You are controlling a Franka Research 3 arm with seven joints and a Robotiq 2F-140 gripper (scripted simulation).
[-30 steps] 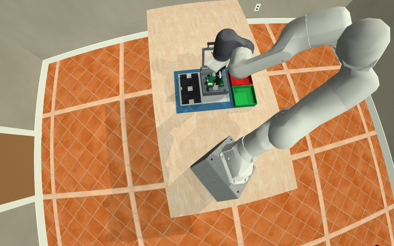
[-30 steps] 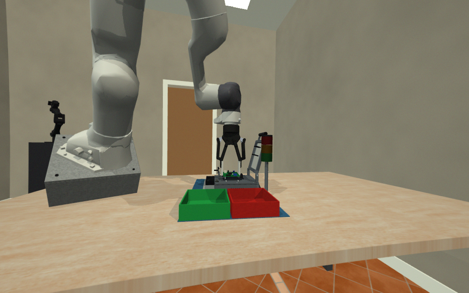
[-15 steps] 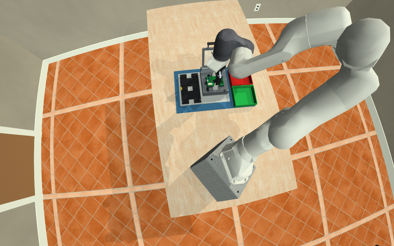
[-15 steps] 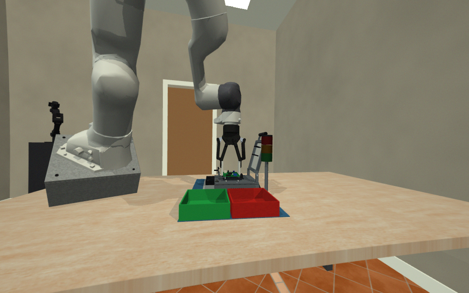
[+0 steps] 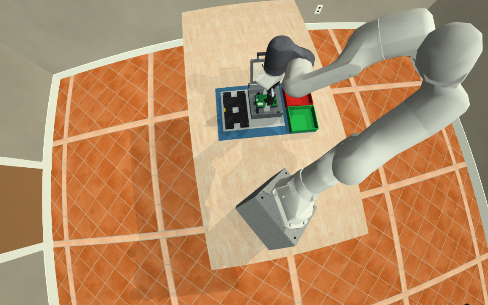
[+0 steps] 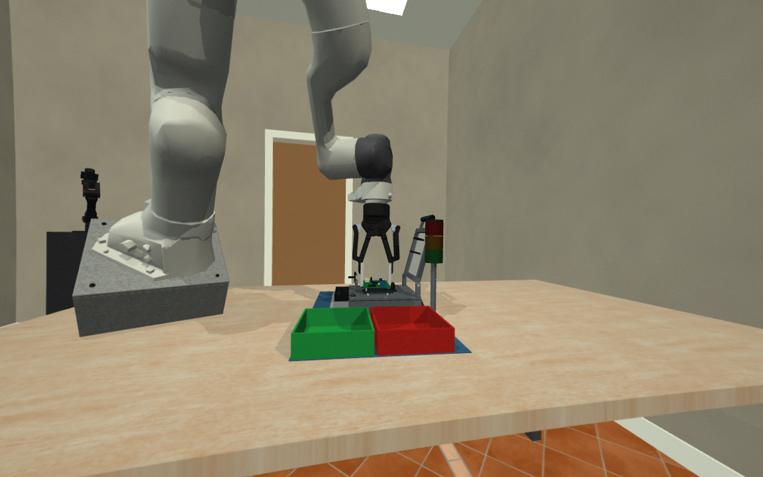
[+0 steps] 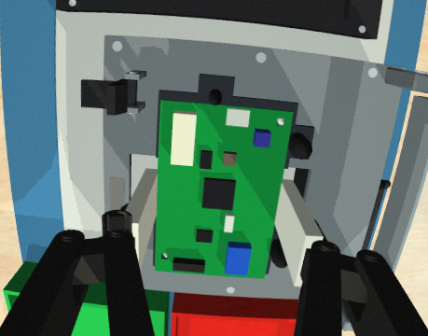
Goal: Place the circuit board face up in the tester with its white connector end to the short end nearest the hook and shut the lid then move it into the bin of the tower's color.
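Right now the green circuit board is 2 cm below my hand. The rest, counted from my hand: latch hook: 6 cm behind, 6 cm to the left, 1 cm below; tester plate: 1 cm ahead, 1 cm to the left, 3 cm below; tester lid: 12 cm ahead, 1 cm to the right, 8 cm above.
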